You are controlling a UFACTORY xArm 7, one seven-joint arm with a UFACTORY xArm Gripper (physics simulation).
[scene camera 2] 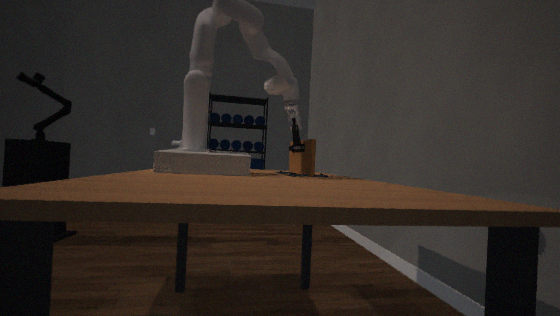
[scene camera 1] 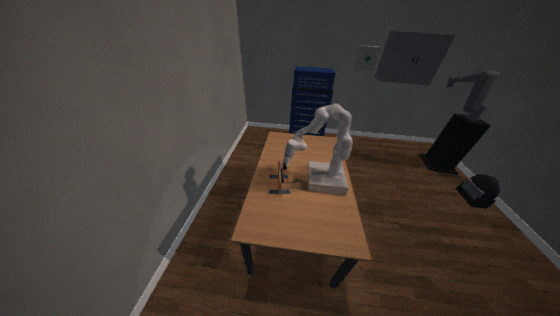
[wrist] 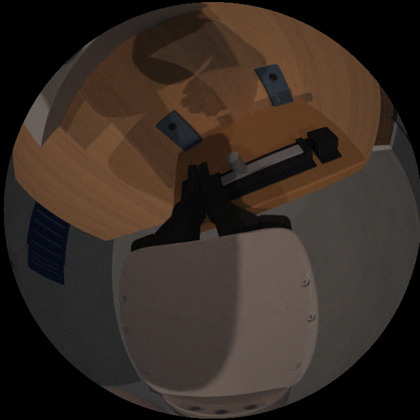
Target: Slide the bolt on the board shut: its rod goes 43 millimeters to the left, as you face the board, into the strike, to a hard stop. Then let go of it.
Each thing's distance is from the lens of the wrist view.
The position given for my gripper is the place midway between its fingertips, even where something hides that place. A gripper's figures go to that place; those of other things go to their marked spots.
my gripper [wrist: 200, 175]: 13 cm
orange board [wrist: 263, 131]: 19 cm
